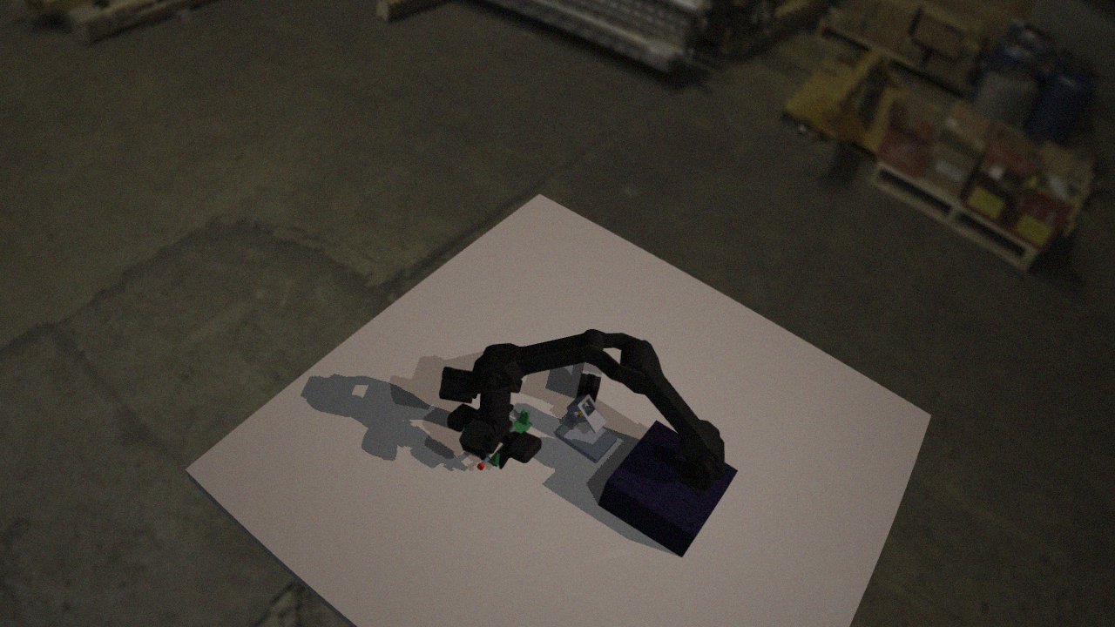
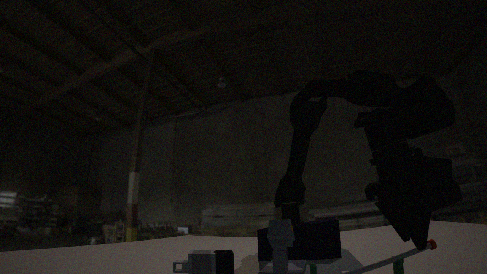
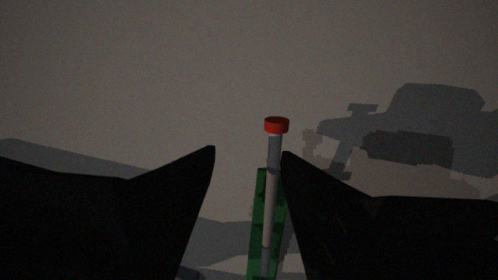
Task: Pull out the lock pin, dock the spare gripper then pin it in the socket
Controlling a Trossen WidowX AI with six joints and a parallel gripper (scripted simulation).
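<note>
Now: the green stand 9 cm to the right of my gripper tip, 4 cm ahead of it and 3 cm below it. From my gripper tip the other things lie so: grey mount (23 cm to the right, 4 cm behind); then spare gripper (35 cm to the right, 5 cm ahead, 3 cm below).
</note>
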